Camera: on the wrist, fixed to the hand. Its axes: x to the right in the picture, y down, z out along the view.
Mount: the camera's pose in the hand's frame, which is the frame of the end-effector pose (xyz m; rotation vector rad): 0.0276 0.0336 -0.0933 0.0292 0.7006 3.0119
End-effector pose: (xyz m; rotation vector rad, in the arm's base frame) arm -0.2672 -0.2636 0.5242 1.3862 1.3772 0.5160
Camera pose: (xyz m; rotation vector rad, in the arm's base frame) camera -0.3265 -0.1967 0.5752 -1.3898 1.1203 -1.6941
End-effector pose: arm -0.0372 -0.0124 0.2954 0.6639 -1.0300 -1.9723
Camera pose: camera 0.0298 -0.0869 0.2718 -0.4400 -0.3832 0.9074
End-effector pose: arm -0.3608 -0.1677 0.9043 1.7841 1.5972 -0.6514
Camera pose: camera -0.3291 -0.0816 0.9509 1.9710 -1.6980 1.3487
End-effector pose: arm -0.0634 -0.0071 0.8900 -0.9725 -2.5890 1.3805
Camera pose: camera -0.0384 0.0899 0.9137 2.5265 -0.8084 0.0759
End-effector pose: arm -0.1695 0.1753 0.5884 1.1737 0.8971 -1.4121
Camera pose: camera -0.1184 0.2515 0.5417 1.2471 -0.8600 1.4552
